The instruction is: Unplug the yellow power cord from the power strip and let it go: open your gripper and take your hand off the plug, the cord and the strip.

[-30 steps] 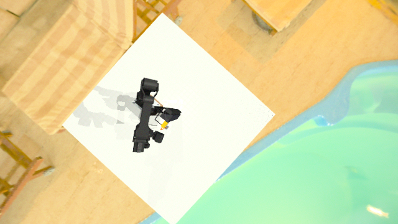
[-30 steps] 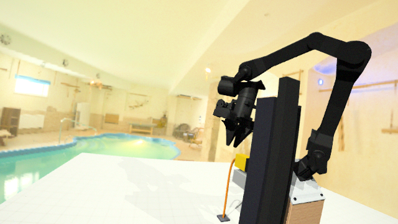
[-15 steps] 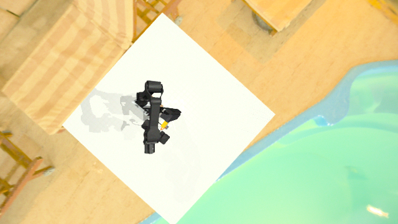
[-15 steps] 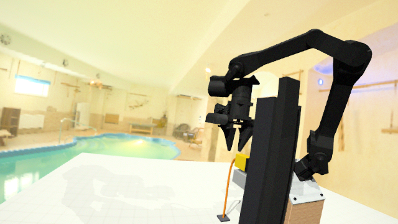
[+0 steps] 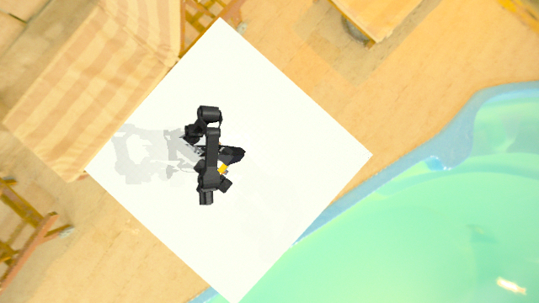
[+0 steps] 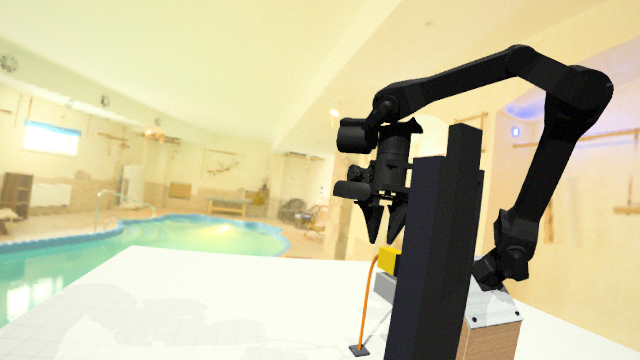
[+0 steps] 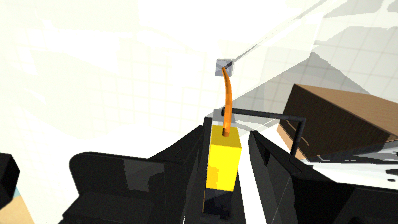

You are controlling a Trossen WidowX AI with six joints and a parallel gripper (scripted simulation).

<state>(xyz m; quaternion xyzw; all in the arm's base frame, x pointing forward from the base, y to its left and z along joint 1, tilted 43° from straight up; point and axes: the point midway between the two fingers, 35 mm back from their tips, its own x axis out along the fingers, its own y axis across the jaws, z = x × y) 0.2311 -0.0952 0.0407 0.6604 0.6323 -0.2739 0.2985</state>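
Now: gripper tip 50 mm to the right of the yellow plug, 10 mm past it and 10 mm above it. Round my gripper tip: anchor 210 mm below, 20 mm to the right.
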